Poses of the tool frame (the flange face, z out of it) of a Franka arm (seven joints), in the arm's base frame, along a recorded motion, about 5 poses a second.
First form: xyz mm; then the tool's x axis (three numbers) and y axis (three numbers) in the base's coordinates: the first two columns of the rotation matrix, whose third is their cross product.
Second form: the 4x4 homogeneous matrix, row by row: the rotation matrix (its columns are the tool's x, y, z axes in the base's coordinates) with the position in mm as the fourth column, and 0 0 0 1 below. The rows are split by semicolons. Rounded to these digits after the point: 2 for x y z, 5 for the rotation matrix.
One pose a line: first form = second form
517.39 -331.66 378.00 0.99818 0.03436 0.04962 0.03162 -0.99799 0.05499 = 0.99818 0.03162 0.05141 517.39; 0.03436 -0.99799 -0.05332 -331.66; 0.04962 0.05499 -0.99726 378.00; 0 0 0 1
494.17 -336.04 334.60 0.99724 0.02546 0.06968 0.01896 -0.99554 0.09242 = 0.99724 0.01896 0.07172 494.17; 0.02546 -0.99554 -0.09084 -336.04; 0.06968 0.09242 -0.99328 334.60; 0 0 0 1
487.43 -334.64 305.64 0.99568 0.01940 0.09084 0.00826 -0.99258 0.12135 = 0.99568 0.00826 0.09252 487.43; 0.01940 -0.99258 -0.12008 -334.64; 0.09084 0.12135 -0.98845 305.64; 0 0 0 1
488.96 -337.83 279.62 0.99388 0.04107 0.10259 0.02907 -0.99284 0.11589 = 0.99388 0.02907 0.10662 488.96; 0.04107 -0.99284 -0.11220 -337.83; 0.10259 0.11589 -0.98796 279.62; 0 0 0 1
